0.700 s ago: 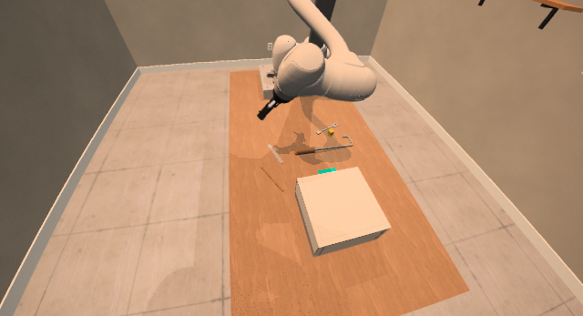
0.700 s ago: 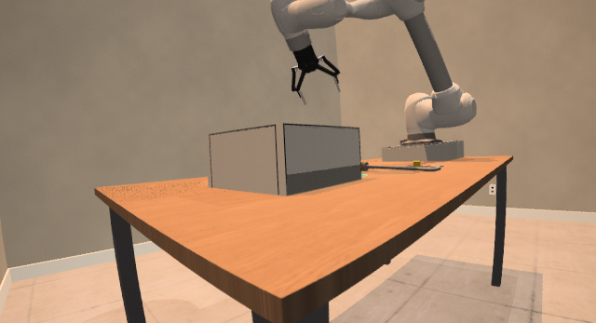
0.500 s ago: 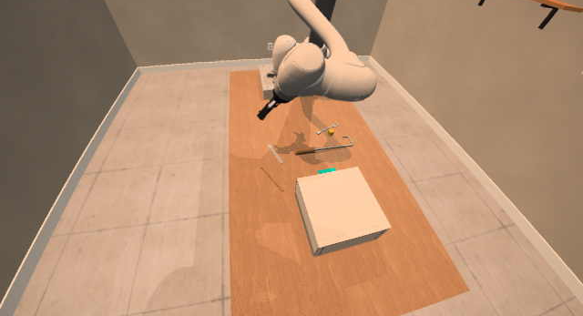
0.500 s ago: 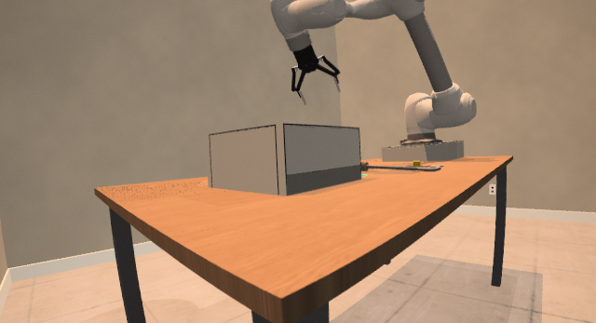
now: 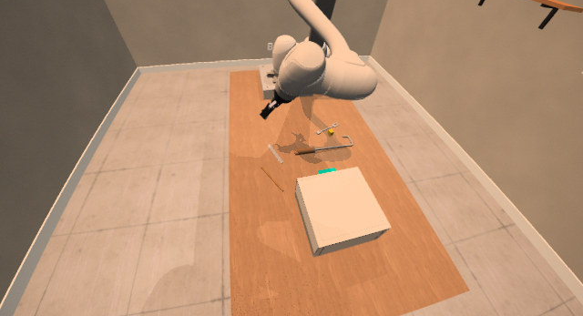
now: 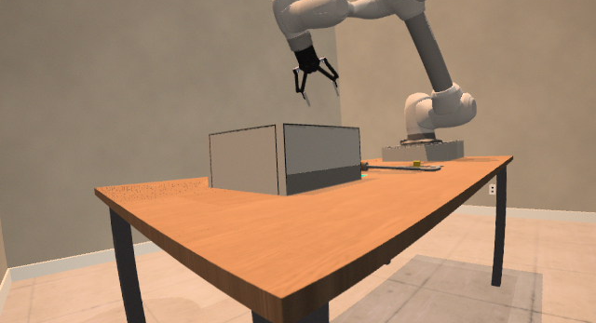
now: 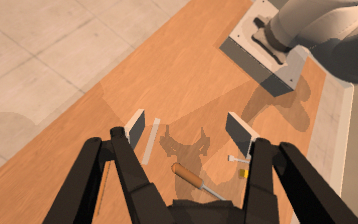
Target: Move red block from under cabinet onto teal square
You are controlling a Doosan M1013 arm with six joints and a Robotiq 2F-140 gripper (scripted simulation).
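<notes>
Right now the screwdriver is 3 cm behind my hand, 28 cm to the left of it and 28 cm below it. Round my hand: flat grey strip: 1 cm ahead, 30 cm below; then thin stick: 17 cm ahead, 3 cm to the right, 29 cm below; then teal square: 19 cm ahead, 26 cm to the left, 30 cm below.
</notes>
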